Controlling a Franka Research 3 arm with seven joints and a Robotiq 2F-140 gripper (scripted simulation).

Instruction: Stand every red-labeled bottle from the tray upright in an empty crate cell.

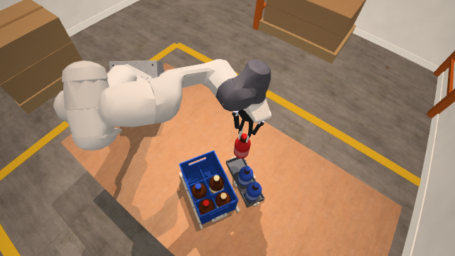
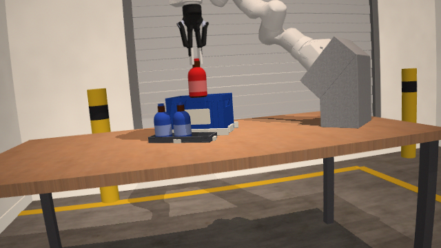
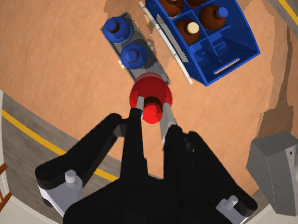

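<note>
Right now the red-labeled bottle is 9 cm below my hand. Round my hand: tray 33 cm below, 7 cm ahead, 6 cm to the right; then blue crate 26 cm below, 21 cm to the right, 8 cm behind.
</note>
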